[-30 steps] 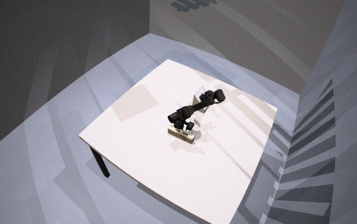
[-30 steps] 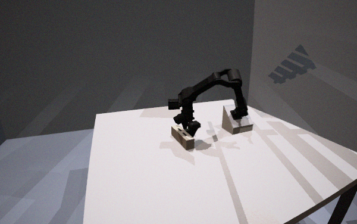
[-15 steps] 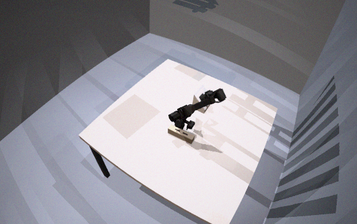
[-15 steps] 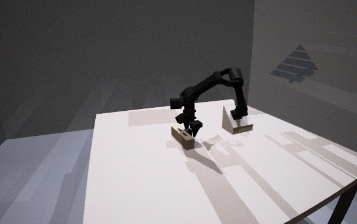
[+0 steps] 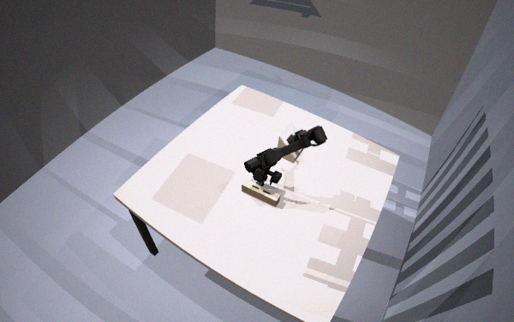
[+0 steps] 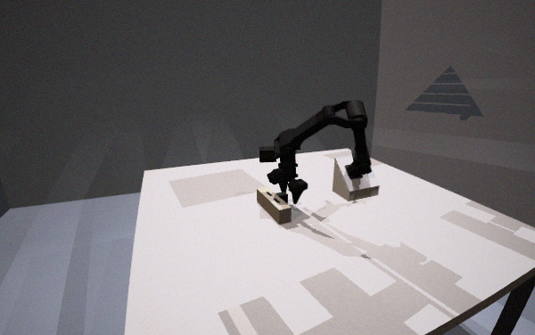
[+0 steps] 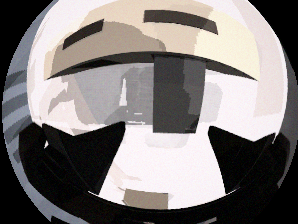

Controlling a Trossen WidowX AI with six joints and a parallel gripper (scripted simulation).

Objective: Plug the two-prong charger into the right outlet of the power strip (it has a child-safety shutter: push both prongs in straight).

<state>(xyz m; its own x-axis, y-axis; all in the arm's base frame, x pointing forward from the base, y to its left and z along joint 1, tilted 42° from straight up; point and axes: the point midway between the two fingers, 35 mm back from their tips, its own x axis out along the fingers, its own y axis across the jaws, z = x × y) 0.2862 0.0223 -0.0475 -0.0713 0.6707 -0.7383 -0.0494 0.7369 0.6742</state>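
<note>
The black two-prong charger lies 50 mm ahead of my gripper tip and 10 mm above it.
</note>
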